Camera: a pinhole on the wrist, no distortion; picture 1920 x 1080 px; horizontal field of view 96.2 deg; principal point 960.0 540.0 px. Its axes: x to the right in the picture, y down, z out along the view. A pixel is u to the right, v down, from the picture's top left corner.
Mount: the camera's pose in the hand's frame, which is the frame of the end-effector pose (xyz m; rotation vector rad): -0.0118 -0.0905 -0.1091 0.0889 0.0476 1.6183
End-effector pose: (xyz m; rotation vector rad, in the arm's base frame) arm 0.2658 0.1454 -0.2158 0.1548 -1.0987 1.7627
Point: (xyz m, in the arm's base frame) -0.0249 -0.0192 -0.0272
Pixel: 1393 317
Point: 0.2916 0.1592 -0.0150
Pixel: 755 145
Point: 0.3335 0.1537 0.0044
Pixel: 580 206
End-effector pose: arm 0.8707 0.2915 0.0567 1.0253 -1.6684 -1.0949
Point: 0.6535 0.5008 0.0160
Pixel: 1354 914
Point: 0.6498 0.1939 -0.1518
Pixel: 737 334
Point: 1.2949 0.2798 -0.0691
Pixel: behind the camera
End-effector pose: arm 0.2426 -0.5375 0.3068 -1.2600 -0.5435 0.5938
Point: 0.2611 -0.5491 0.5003
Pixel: 326 468
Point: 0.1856 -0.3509 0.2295
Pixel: 1651 278
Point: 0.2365 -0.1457 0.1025
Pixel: outside the picture
